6 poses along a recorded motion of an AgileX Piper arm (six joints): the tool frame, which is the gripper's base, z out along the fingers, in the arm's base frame.
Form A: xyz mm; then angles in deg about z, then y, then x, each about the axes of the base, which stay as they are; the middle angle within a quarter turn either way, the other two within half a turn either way.
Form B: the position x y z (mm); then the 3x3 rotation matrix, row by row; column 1 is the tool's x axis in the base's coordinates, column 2 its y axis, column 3 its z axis. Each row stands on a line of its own. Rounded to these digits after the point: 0 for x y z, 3 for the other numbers.
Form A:
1: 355 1 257 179.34 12.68 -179.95
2: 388 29 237 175.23 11.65 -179.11
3: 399 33 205 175.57 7.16 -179.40
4: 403 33 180 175.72 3.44 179.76
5: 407 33 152 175.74 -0.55 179.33
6: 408 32 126 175.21 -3.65 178.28
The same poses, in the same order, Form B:
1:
355 1 257
-0.976 -0.011 0.220
-0.011 1.000 0.001
-0.220 -0.002 -0.976

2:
388 29 237
-0.976 -0.081 0.202
-0.080 0.997 0.015
-0.203 -0.001 -0.979

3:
399 33 205
-0.989 -0.077 0.125
-0.076 0.997 0.010
-0.125 0.001 -0.992

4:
403 33 180
-0.995 -0.074 0.060
-0.075 0.997 -0.004
-0.060 -0.009 -0.998

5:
407 33 152
-0.997 -0.074 -0.010
-0.074 0.997 -0.012
0.010 -0.011 -1.000

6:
408 32 126
-0.994 -0.083 -0.064
-0.082 0.996 -0.030
0.066 -0.025 -0.998

